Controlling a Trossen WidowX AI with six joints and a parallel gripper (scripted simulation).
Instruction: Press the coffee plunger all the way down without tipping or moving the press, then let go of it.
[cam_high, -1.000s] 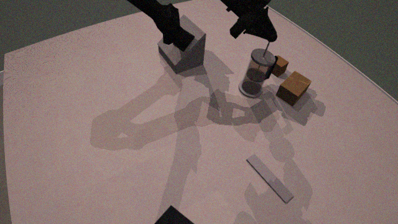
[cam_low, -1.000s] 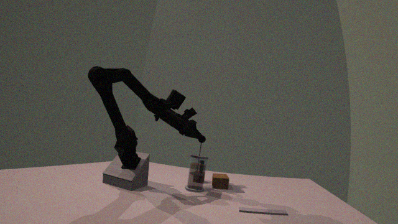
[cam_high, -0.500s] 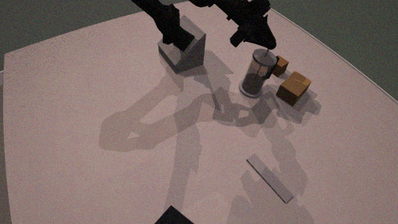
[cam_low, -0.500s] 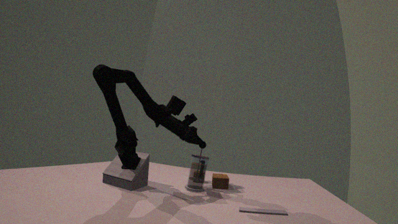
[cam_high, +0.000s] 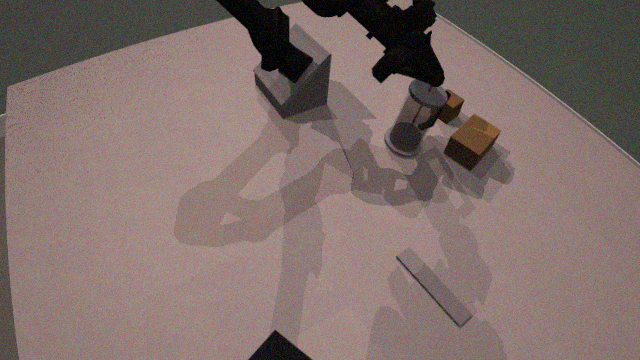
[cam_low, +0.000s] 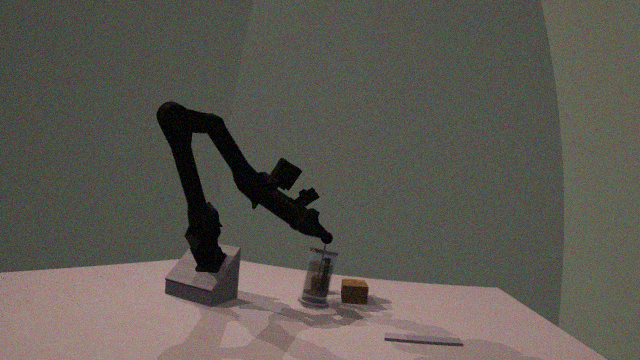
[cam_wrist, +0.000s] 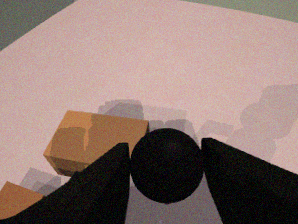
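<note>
My gripper tip is 2 cm past the glass coffee press, 1 cm to the right of it and 9 cm above it. The rest, counted from my gripper tip: flat grey strip 23 cm ahead, 20 cm to the right, 18 cm below.
</note>
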